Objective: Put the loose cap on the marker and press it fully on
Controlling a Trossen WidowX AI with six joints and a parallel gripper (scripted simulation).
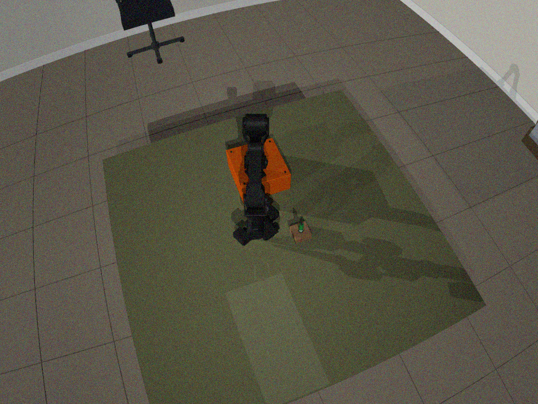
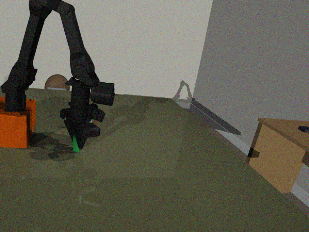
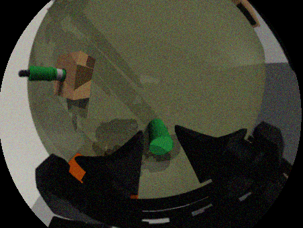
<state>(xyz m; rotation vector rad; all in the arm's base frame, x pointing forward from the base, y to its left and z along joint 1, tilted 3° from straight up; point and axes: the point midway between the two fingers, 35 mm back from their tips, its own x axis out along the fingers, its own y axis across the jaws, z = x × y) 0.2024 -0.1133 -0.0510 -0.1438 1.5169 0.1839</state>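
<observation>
Right now the green cap is 10 mm above my gripper tip. The rest, counted from my gripper tip: holder block (80 mm ahead, 150 mm to the left).
</observation>
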